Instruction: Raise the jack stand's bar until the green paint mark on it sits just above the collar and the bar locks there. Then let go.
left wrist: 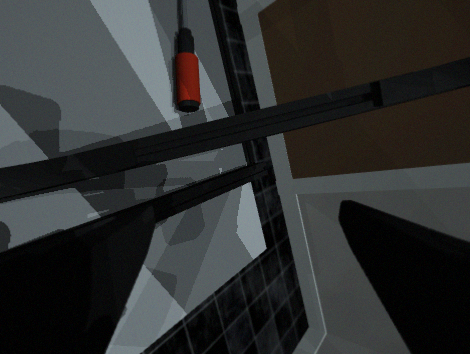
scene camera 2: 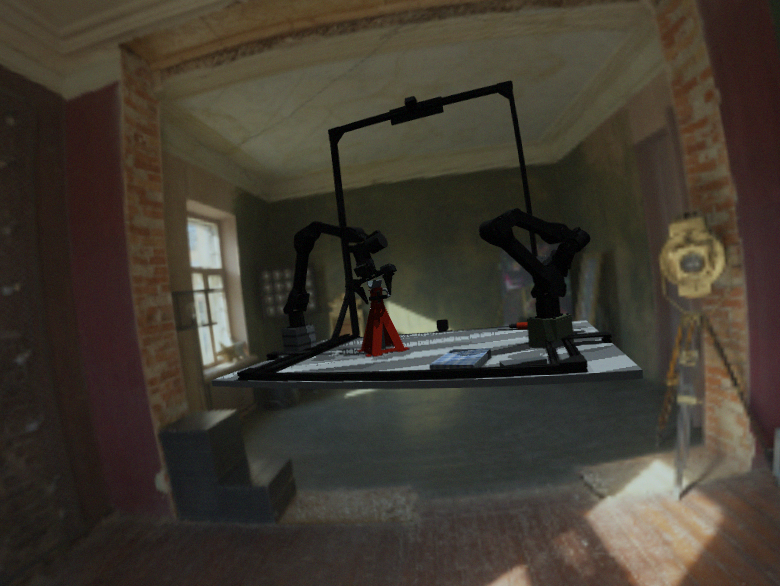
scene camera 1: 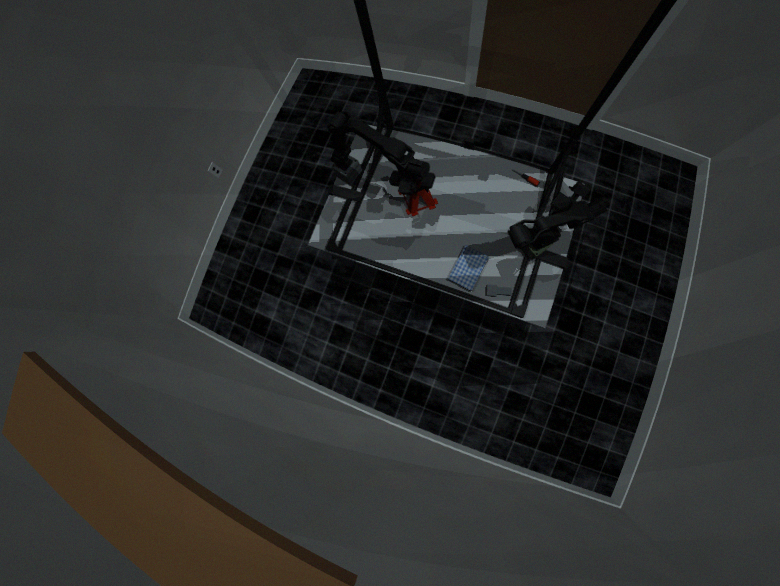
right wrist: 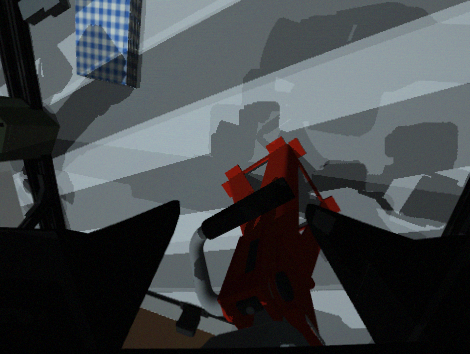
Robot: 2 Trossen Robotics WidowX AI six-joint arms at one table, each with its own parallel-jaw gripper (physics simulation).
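Places are measured from the left arm's base along level axes (x back, y right, z up), in centimetres.
Pixels of known places: left gripper, fingertip midpoint: (left wrist: 246, 212); right gripper, fingertip midpoint: (scene camera 2: 378, 299) (scene camera 1: 418, 190) (right wrist: 244, 208); left arm's base at its link origin: (scene camera 2: 549, 316) (scene camera 1: 537, 241); right arm's base at its link origin: (scene camera 2: 297, 326) (scene camera 1: 344, 163).
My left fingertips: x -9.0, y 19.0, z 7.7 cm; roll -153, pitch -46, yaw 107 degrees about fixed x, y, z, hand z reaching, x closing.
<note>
For each thing: its top centre in the pictures, then the offset to it from my left fingertips. "spot": a spot on its surface instead.
- black grip at a spot on its surface: (right wrist: 247, 207) spot: dx -38.1, dy -50.5, dz +4.3 cm
- bent grey rod at a spot on its surface: (right wrist: 199, 260) spot: dx -38.2, dy -45.5, dz +4.8 cm
- bar at a spot on its surface: (right wrist: 267, 336) spot: dx -40.9, dy -49.5, dz +9.0 cm
- blue-and-white checked box at its top centre: (right wrist: 100, 23) (scene camera 2: 461, 356) (scene camera 1: 468, 267) dx -0.5, dy -49.7, dz -13.9 cm
- screwdriver with a red handle, top centre: (left wrist: 192, 42) (scene camera 2: 514, 322) (scene camera 1: 526, 175) dx -19.9, dy +1.7, dz -13.8 cm
- grey flat object at its top centre: (scene camera 2: 523, 360) (scene camera 1: 499, 290) dx +16.1, dy -44.8, dz -14.8 cm
The red jack stand (scene camera 1: 423, 201) (scene camera 2: 380, 333) (right wrist: 282, 225) stands upright on the table. Its lever has a black grip (right wrist: 247, 207) and a bent grey rod (right wrist: 199, 260). The dark top of the bar (right wrist: 267, 336) shows at the lower edge of the right wrist view. The green paint mark does not show, and how the bar sits in the collar cannot be made out. My right gripper (scene camera 2: 376, 292) (right wrist: 244, 208) is open and empty, its fingers on either side of the stand's upper part. My left gripper (left wrist: 246, 212) is open and empty, far from the stand.
A blue-and-white checked box (scene camera 1: 468, 267) (scene camera 2: 461, 358) (right wrist: 102, 50) lies near the table's front edge. A screwdriver with a red handle (scene camera 1: 532, 181) (left wrist: 187, 77) lies at the back right. A grey flat object (scene camera 1: 498, 290) lies right of the box. Black frame bars (left wrist: 200, 132) border the table.
</note>
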